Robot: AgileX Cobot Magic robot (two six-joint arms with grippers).
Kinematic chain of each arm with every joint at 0, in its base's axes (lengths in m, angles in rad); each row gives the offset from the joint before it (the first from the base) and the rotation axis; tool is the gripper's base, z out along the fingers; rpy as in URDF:
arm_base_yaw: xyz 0 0 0.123 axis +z
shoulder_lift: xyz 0 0 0 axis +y
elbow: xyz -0.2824 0 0.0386 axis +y
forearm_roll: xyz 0.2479 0 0.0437 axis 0.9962 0 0.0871
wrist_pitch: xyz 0 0 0 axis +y
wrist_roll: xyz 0.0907 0 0.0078 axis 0.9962 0 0.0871
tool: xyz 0 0 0 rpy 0 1.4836 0
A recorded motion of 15 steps. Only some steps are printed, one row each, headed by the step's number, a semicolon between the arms.
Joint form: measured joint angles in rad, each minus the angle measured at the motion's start. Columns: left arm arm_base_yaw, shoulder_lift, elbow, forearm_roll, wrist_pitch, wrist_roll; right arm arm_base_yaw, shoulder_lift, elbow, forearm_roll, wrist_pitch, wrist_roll.
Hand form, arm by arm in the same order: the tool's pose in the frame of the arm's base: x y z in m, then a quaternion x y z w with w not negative. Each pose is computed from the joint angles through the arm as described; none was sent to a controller.
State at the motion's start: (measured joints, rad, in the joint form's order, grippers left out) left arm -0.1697 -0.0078 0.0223 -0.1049 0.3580 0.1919; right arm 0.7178 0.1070 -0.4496 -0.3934 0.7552 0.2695
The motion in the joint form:
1: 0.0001 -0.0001 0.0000 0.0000 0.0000 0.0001; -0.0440 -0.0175 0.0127 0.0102 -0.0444 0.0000
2: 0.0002 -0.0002 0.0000 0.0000 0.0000 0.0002; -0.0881 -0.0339 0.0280 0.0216 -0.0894 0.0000
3: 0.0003 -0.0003 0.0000 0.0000 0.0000 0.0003; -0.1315 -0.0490 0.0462 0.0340 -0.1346 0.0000
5: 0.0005 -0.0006 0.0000 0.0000 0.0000 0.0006; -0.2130 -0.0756 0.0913 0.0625 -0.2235 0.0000
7: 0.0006 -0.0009 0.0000 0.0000 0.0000 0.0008; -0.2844 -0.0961 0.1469 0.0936 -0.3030 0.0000
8: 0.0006 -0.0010 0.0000 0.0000 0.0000 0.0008; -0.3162 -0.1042 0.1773 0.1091 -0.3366 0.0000
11: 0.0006 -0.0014 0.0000 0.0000 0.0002 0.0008; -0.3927 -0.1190 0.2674 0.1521 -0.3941 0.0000
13: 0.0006 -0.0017 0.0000 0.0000 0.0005 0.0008; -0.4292 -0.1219 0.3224 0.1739 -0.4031 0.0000
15: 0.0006 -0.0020 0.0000 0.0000 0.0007 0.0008; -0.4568 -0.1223 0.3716 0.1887 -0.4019 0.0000
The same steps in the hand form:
1: 0.0518 -0.0123 0.1739 0.11590 0.79138 -0.03743 0.59907; 0.0343 -0.0011 0.2911 -0.19661 0.75910 0.10316 0.61194
2: 0.0518 -0.0123 0.1739 0.11590 0.79135 -0.03737 0.59911; 0.0333 -0.0011 0.2905 -0.18022 0.74995 0.10345 0.62800
3: 0.0518 -0.0123 0.1739 0.11590 0.79132 -0.03731 0.59916; 0.0326 -0.0007 0.2889 -0.16473 0.74125 0.10312 0.64248
5: 0.0518 -0.0122 0.1740 0.11593 0.79123 -0.03716 0.59929; 0.0327 0.0009 0.2829 -0.13682 0.72619 0.10227 0.66593
7: 0.0518 -0.0122 0.1740 0.11595 0.79113 -0.03708 0.59941; 0.0349 0.0032 0.2727 -0.11308 0.71745 0.10100 0.67991
8: 0.0517 -0.0122 0.1740 0.11595 0.79110 -0.03708 0.59945; 0.0366 0.0042 0.2662 -0.10236 0.71611 0.09992 0.68318
11: 0.0517 -0.0122 0.1740 0.11595 0.79104 -0.03709 0.59953; 0.0427 0.0062 0.2424 -0.07413 0.72760 0.09438 0.67543
13: 0.0517 -0.0122 0.1740 0.11597 0.79104 -0.03709 0.59953; 0.0465 0.0066 0.2252 -0.05911 0.74413 0.08868 0.65948
15: 0.0517 -0.0122 0.1740 0.11597 0.79100 -0.03710 0.59957; 0.0493 0.0065 0.2088 -0.04740 0.76169 0.08216 0.64096

